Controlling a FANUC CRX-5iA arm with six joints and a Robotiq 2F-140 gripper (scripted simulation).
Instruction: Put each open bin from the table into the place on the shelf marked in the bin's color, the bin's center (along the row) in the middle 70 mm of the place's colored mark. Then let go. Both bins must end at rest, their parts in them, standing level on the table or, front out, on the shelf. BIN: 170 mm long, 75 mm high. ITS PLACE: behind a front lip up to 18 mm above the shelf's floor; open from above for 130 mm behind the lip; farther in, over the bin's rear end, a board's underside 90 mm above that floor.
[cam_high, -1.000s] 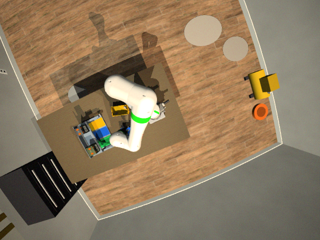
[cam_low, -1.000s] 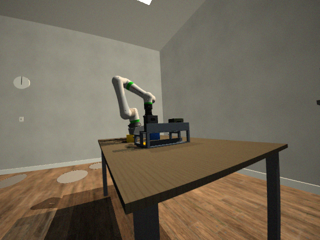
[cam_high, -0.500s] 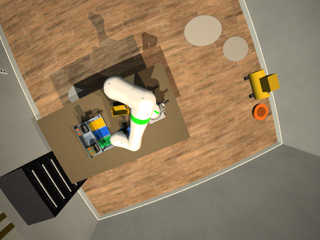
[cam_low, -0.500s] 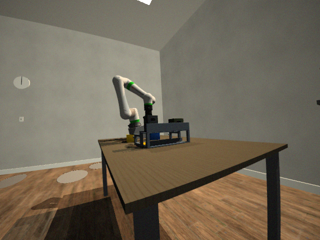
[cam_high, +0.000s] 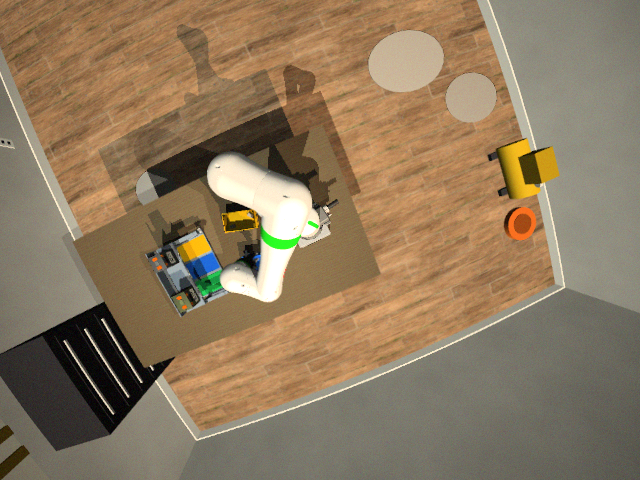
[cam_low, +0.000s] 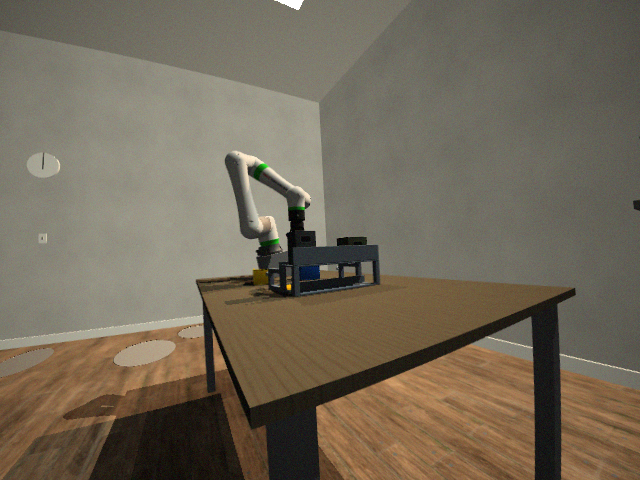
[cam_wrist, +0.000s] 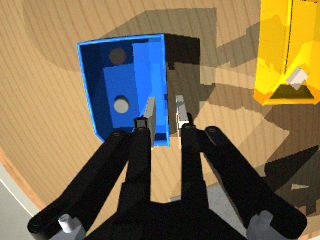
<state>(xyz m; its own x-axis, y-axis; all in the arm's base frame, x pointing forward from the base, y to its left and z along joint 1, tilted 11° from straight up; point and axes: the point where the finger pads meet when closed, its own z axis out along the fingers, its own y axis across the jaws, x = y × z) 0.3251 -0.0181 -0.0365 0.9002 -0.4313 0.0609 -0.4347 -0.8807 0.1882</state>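
The blue bin lies 2 cm ahead of my hand, 5 cm to the left of it and 8 cm below it. Also, from my hand: yellow bin: 3 cm behind, 20 cm to the right, 8 cm below; blue mark: 32 cm ahead, 12 cm to the right, 11 cm below; green mark: 34 cm ahead, 1 cm to the right, 11 cm below.
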